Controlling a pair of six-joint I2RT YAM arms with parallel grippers.
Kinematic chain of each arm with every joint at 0, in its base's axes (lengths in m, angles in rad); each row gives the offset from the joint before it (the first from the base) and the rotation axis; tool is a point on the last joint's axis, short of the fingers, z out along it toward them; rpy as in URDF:
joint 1: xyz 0 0 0.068 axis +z
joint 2: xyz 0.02 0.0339 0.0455 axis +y
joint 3: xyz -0.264 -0.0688 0 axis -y
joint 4: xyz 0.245 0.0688 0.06 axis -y
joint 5: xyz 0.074 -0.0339 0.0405 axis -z
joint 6: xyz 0.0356 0 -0.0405 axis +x
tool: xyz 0 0 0 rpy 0 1.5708 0
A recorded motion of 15 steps. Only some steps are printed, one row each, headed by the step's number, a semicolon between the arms.
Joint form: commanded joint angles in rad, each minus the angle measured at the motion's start. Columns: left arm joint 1, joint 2, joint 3, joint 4, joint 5, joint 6; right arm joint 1, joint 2, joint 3, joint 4, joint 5, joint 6.
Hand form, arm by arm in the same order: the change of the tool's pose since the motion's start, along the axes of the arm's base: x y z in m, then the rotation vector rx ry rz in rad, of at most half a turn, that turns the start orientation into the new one. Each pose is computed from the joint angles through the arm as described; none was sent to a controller.
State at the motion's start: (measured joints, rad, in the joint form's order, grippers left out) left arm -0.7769 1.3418 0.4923 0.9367 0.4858 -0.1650; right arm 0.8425 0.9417 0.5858 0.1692 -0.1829 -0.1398
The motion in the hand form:
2: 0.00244 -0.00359 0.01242 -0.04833 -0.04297 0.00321; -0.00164 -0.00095 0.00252 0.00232 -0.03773 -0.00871
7: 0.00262 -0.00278 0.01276 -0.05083 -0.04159 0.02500; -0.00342 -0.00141 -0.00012 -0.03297 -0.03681 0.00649
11: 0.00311 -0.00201 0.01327 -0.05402 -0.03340 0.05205; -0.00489 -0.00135 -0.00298 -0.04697 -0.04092 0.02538
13: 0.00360 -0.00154 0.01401 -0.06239 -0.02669 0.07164; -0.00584 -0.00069 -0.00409 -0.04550 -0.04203 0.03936
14: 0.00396 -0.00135 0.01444 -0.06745 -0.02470 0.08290; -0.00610 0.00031 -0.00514 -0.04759 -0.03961 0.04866
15: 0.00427 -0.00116 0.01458 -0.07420 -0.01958 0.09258; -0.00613 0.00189 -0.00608 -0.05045 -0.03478 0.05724
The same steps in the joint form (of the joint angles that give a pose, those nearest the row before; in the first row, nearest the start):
2: -0.0039 0.0061 0.0306 0.0418 -0.0076 -0.0037; 0.0057 -0.0119 -0.0040 0.0147 0.0188 -0.0241
7: -0.0039 0.0019 0.0285 0.0405 -0.0295 -0.0038; 0.0093 -0.0166 -0.0028 -0.0227 0.0122 -0.0487
11: -0.0039 -0.0027 0.0279 0.0351 -0.0574 -0.0091; 0.0125 -0.0187 -0.0104 -0.0282 -0.0005 -0.0641
13: -0.0039 -0.0042 0.0278 0.0387 -0.0781 -0.0180; 0.0162 -0.0183 -0.0152 -0.0220 -0.0108 -0.0661
14: -0.0039 -0.0042 0.0279 0.0423 -0.0899 -0.0217; 0.0190 -0.0141 -0.0163 -0.0203 -0.0170 -0.0670
15: -0.0039 -0.0031 0.0271 0.0483 -0.1006 -0.0293; 0.0231 -0.0068 -0.0150 -0.0197 -0.0216 -0.0662

